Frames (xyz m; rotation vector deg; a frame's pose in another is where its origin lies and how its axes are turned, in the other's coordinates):
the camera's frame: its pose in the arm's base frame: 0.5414 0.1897 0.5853 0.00 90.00 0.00
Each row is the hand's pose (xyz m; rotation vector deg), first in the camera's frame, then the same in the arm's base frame.
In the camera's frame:
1: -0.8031 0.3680 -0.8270 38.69 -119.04 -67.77
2: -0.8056 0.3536 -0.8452 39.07 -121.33 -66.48
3: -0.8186 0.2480 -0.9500 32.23 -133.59 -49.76
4: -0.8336 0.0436 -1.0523 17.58 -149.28 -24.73
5: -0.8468 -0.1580 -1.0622 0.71 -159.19 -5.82
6: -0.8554 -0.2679 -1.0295 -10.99 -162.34 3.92
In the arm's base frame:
1: -0.2856 0.5577 1.3884 -16.88 -40.92 -61.79
2: -0.3038 0.5433 1.3909 -15.82 -42.88 -60.93
3: -0.4086 0.4377 1.4039 -9.88 -50.25 -46.23
4: -0.5109 0.2333 1.4189 -3.90 -60.98 -23.08
5: -0.5208 0.0317 1.4321 -2.72 -69.25 -3.48
6: -0.4881 -0.0782 1.4407 -3.73 -72.59 7.86

